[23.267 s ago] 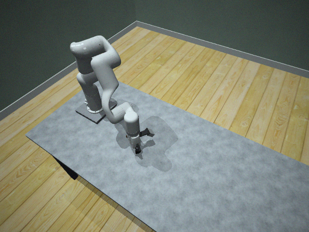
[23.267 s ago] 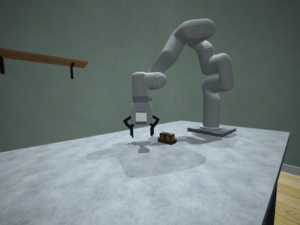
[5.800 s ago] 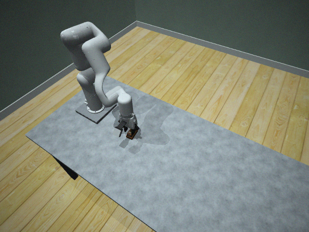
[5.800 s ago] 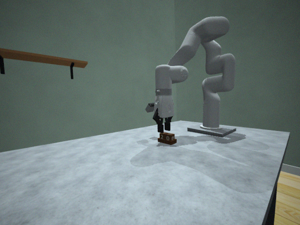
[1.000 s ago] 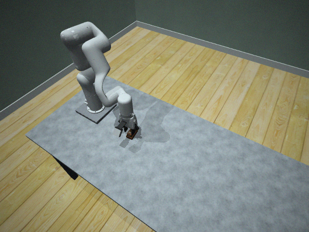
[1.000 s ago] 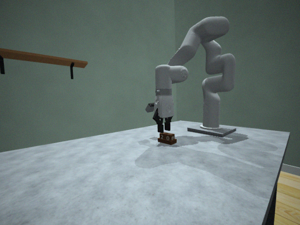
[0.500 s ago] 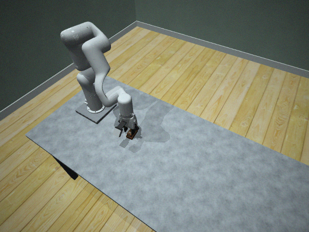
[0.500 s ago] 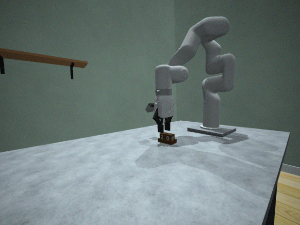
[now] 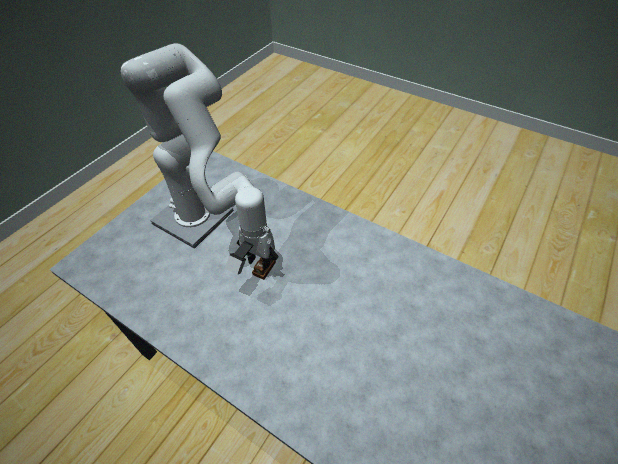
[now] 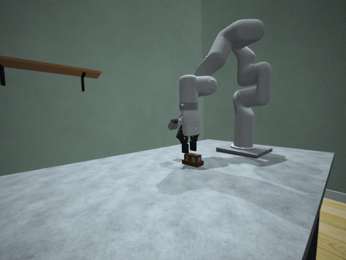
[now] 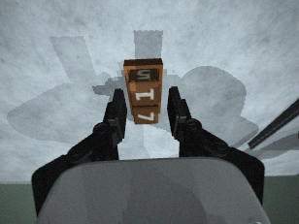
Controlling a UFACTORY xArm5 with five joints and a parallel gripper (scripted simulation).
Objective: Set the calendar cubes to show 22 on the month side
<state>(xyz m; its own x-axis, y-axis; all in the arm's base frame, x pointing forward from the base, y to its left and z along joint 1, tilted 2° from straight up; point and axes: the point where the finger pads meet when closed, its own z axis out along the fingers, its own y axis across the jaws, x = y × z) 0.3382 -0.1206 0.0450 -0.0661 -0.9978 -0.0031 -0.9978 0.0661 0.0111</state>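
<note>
The date cube lies 4 cm below my hand. From my hand the other things lie so: brown calendar tray (6 cm below, 2 cm to the left).
</note>
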